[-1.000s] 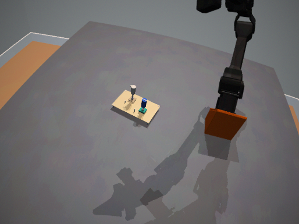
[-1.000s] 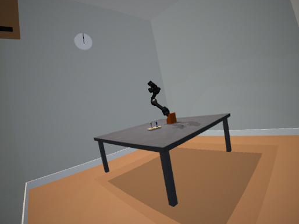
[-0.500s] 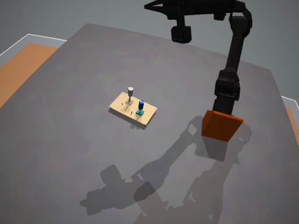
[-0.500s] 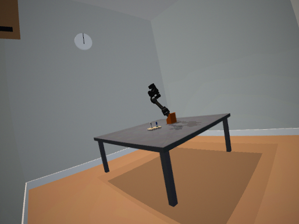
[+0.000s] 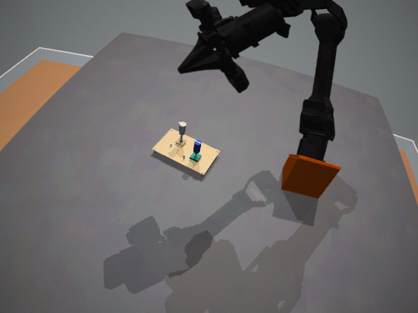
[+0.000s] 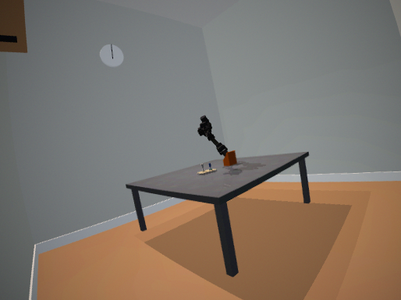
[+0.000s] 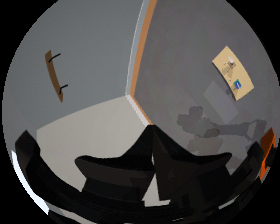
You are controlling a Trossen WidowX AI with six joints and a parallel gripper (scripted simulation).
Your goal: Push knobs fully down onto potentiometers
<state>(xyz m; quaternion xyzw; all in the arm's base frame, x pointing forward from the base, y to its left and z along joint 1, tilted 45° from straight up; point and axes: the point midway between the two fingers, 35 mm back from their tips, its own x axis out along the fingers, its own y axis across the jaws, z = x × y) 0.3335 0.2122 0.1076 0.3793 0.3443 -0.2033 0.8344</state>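
My gripper tip is 50 mm past the blue knob, 70 mm to the left of it and 250 mm above it. Also, from my gripper tip: grey knob (120 mm to the right, 250 mm below).
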